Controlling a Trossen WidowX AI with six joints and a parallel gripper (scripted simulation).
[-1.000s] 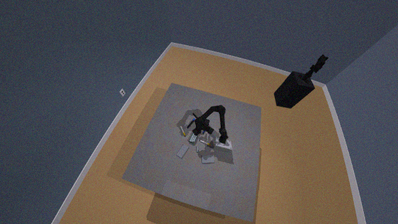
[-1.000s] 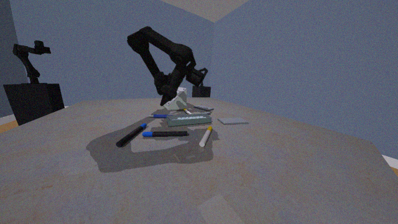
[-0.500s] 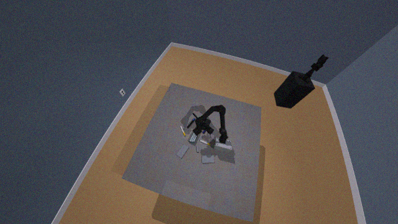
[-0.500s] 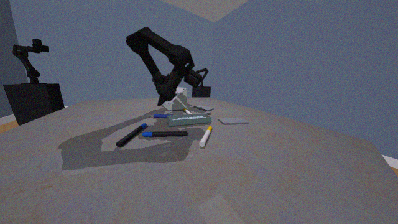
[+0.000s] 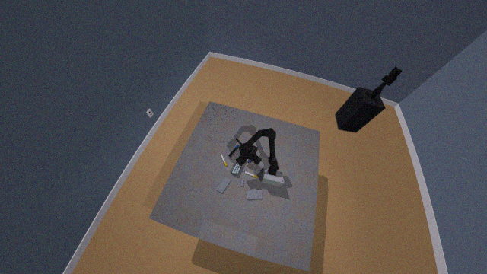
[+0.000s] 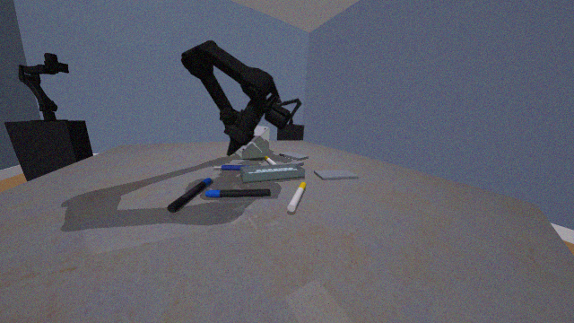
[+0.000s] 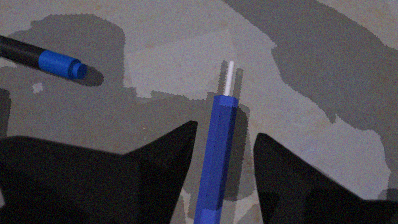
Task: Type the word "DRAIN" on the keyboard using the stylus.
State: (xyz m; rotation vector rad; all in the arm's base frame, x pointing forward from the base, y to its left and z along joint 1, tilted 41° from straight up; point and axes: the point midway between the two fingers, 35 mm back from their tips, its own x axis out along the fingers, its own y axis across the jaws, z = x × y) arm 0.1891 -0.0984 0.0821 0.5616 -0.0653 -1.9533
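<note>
Now: gripper tip 1 cm past the stylus, 1 cm to the left of it and 5 cm above it. Round my gripper tip: stylus tip: 3 cm behind, 4 cm to the right, 5 cm below; flat grey pad: 21 cm ahead, 29 cm to the left, 5 cm below.
</note>
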